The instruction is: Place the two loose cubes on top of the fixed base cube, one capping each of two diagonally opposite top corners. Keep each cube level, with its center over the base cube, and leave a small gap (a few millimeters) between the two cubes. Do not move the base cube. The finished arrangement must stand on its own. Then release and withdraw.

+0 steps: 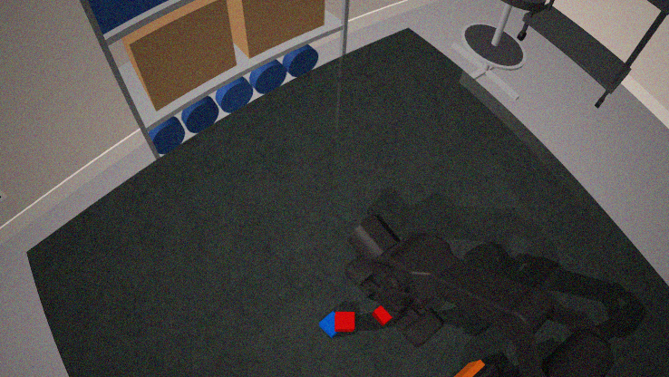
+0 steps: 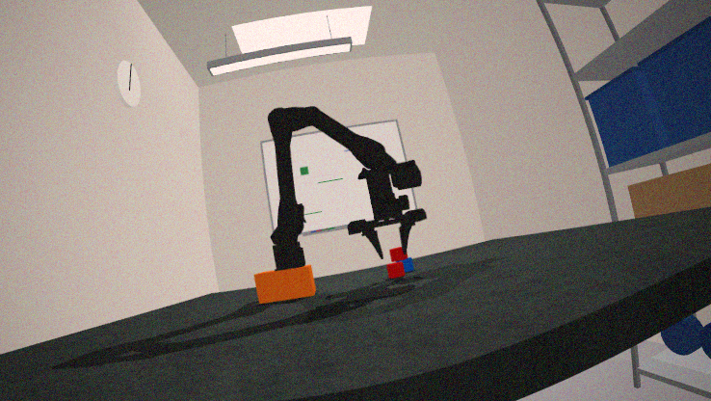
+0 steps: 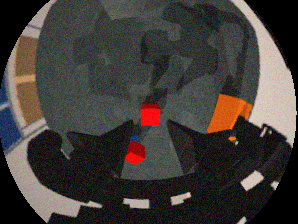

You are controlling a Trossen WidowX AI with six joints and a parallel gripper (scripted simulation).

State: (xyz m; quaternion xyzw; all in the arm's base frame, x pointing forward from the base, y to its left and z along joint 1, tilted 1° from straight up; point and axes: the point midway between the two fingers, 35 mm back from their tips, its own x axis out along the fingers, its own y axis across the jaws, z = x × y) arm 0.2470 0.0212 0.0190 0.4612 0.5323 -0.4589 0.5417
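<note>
My gripper tip is now 30 mm short of the blue cube, 100 mm to the right of it and 30 mm above it.
</note>
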